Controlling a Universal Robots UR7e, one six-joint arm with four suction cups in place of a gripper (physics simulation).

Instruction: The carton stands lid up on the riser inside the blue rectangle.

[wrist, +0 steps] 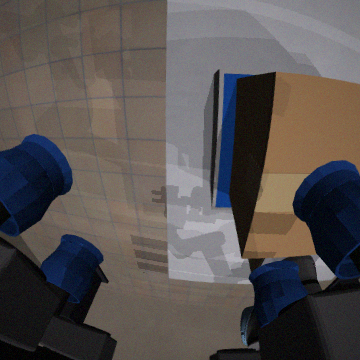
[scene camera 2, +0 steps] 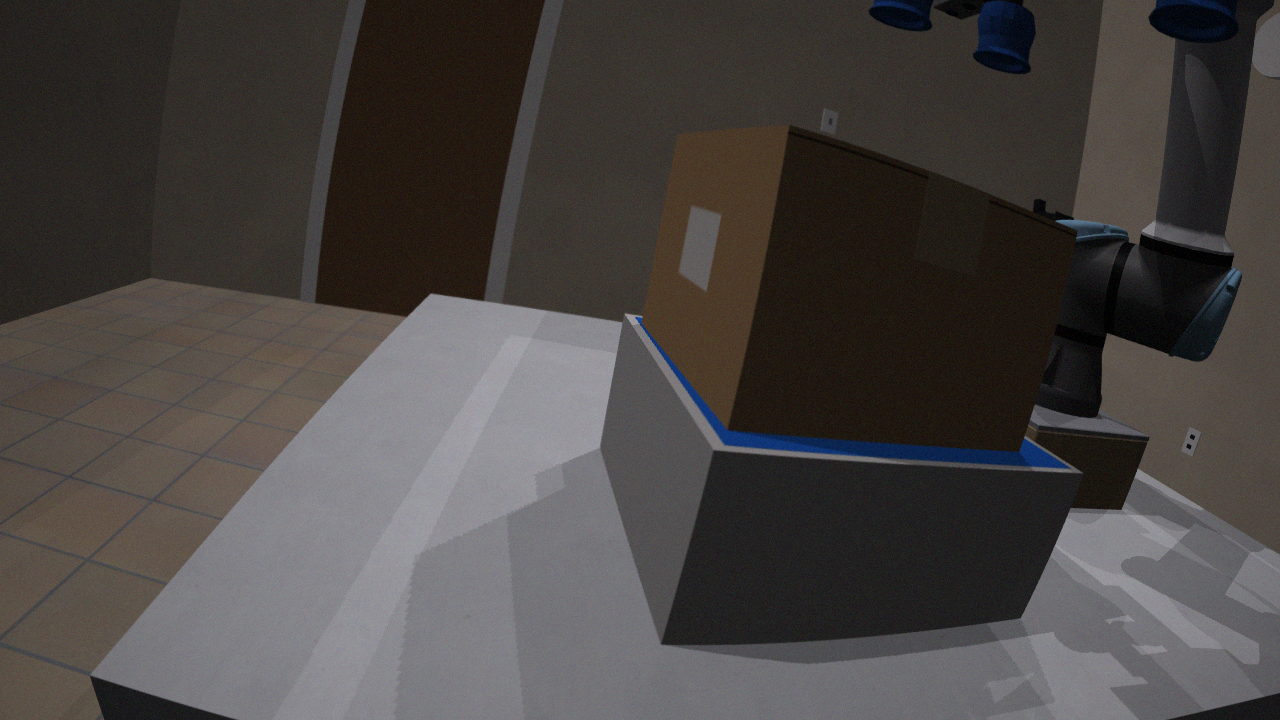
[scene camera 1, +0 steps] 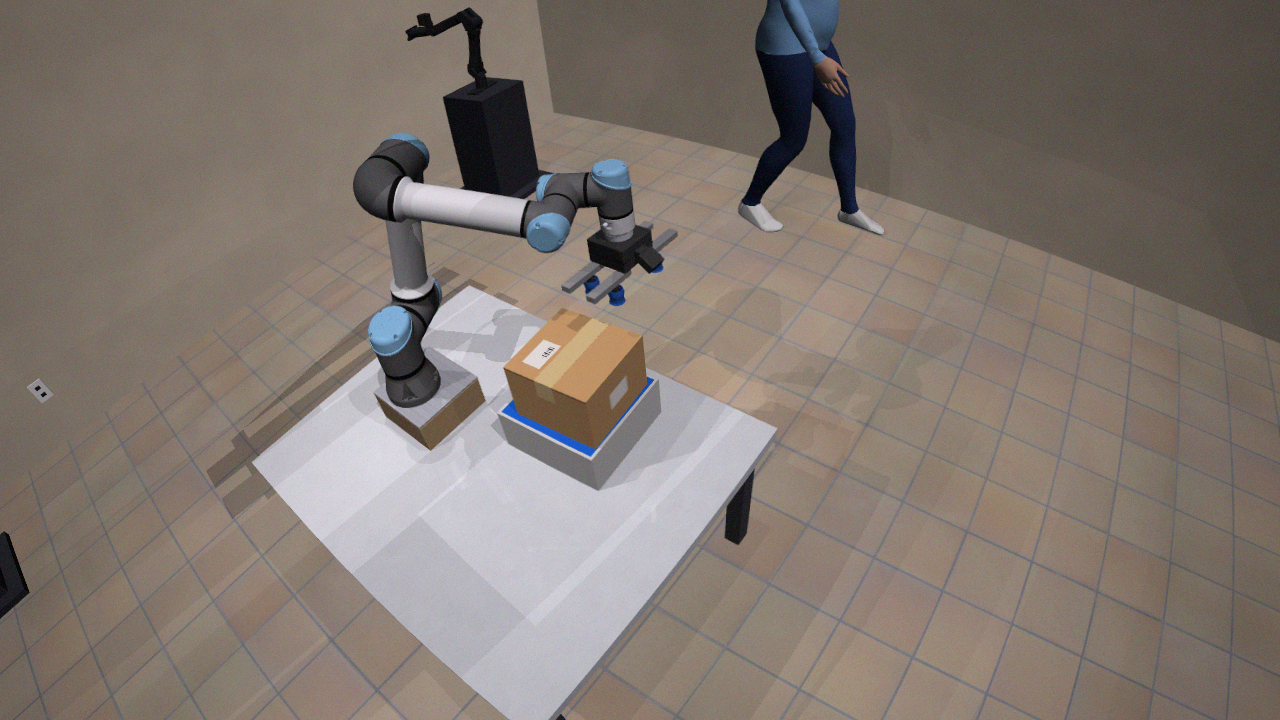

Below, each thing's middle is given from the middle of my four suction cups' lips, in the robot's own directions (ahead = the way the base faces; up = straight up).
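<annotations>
There's a grey riser (scene camera 2: 738,538) that sits 310 mm below my suction cup, 180 mm to the right of it and 40 mm behind it. And the brown carton (scene camera 2: 804,286), that one's 170 mm below my suction cup, 20 mm behind it and 180 mm to the right of it.
</annotations>
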